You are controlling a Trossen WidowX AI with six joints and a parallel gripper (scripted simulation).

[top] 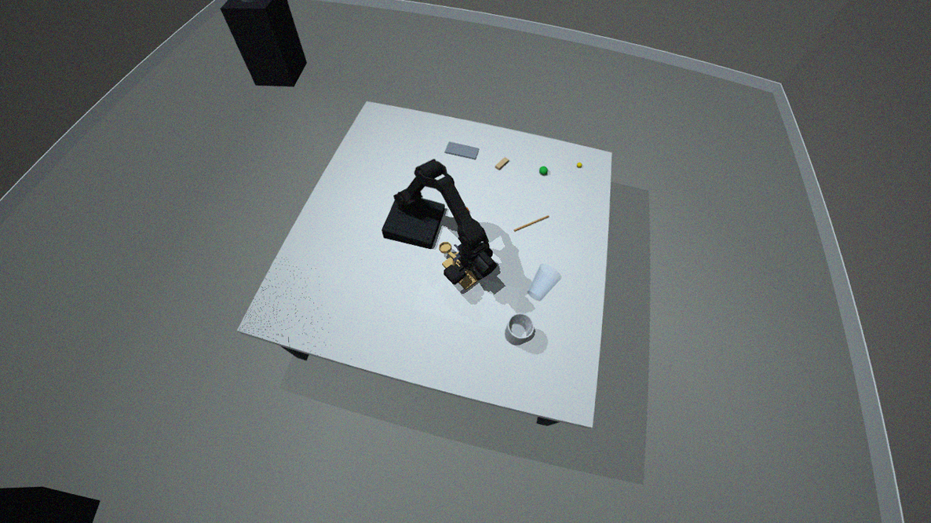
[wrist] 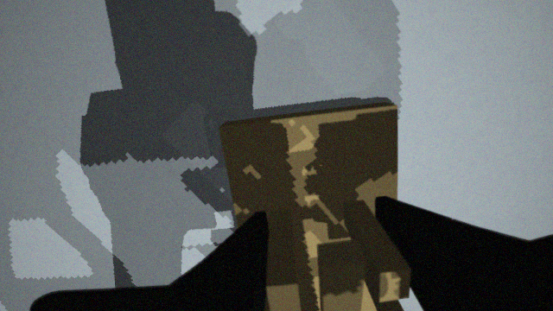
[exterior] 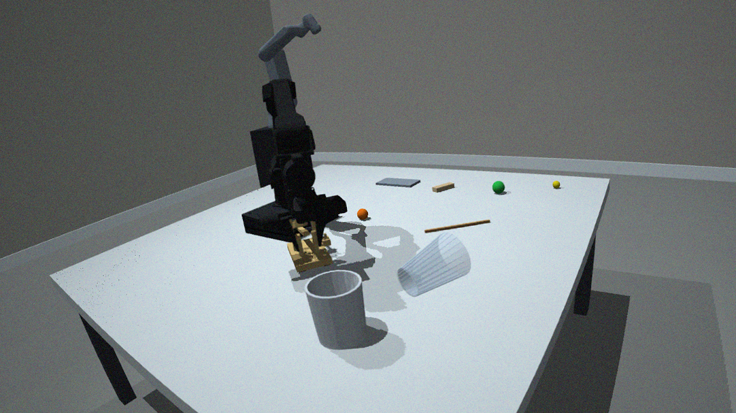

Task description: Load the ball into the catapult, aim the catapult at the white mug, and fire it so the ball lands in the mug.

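My gripper tip is now 30 mm past the orange ball, 310 mm to the right of it and 30 mm above it. The rest, counted from my gripper tip: white mug (190 mm ahead, 200 mm to the right, 20 mm below); thin wooden stick (260 mm ahead, 290 mm to the left, 50 mm below); wooden catapult (40 mm behind, 60 mm to the left, 20 mm above).
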